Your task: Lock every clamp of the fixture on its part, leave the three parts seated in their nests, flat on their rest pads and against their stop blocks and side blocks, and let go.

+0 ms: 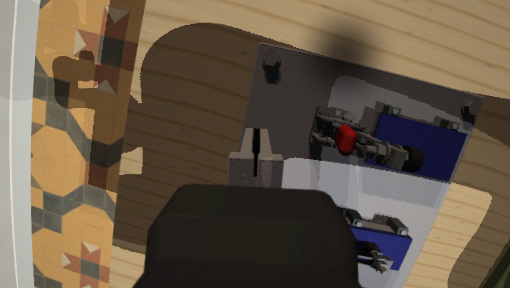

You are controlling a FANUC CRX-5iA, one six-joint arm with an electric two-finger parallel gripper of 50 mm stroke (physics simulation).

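Places are measured from the arm's base along level axes (x ahead, y left, z up), in millimetres.
Where they show: gripper, fingertip midpoint: (256,143).
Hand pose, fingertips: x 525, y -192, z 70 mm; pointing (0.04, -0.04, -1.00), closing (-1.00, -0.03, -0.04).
After its pixels a point has its place.
My gripper (256,143) @(x 524, y -192, z 70 mm) is shut and empty, over the fixture plate (287,105) @(x 499, y -217, z 1 mm), left of a toggle clamp. That clamp's red handle (346,140) @(x 466, y -203, z 85 mm) stands over its linkage. Its arm (382,152) reaches right and its black tip (414,159) @(x 428, y -198, z 99 mm) lies over the lower edge of a large blue part (425,137) @(x 365, y -201, z 17 mm). Whether the tip presses on the part cannot be told. Stop blocks (391,110) @(x 402, y -223, z 13 mm) (446,125) @(x 342, y -214, z 11 mm) stand along the part's upper edge. A second blue part (402,246) @(x 366, y -88, z 27 mm) shows at lower right, with a clamp end (381,262) @(x 400, y -87, z 52 mm) over it; my gripper's body hides the rest. The third part does not show.
Bolt heads (272,71) @(x 517, y -248, z 1 mm) (468,110) @(x 320, y -231, z 7 mm) stand at the plate's upper corners. Wooden table top (185,100) @(x 606, y -212, z -14 mm) surrounds the plate, with dark shadows on it. Tiled floor (55,150) lies beyond the table's left edge. A dark green edge (500,275) @(x 195, y -31, z -4 mm) shows at the lower right corner.
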